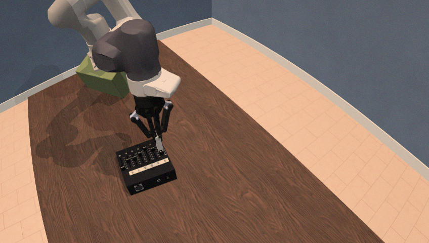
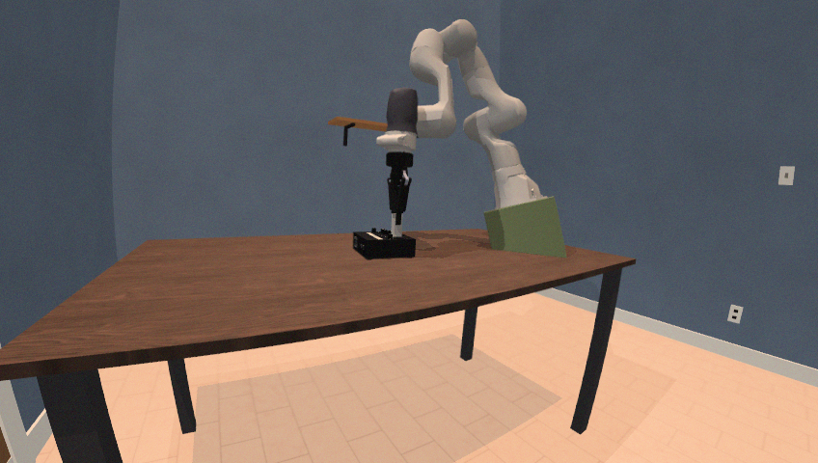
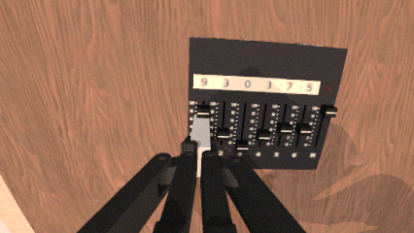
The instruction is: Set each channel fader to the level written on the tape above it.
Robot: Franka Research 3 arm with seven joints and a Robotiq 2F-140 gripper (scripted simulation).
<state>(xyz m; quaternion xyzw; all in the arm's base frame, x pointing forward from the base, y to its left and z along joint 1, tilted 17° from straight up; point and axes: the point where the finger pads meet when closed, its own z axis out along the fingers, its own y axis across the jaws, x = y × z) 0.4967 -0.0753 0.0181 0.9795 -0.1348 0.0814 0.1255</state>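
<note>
Right now my hand is 3 cm above the channel 1 cap, 2 cm short of it and 1 cm to the left of it. From my hand the other things lie so: channel 2 cap (3 cm below, 2 cm to the right, 1 cm behind); then channel 3 cap (4 cm to the right, 3 cm below, 3 cm behind); then channel 4 cap (6 cm to the right, 3 cm below, 3 cm behind).
</note>
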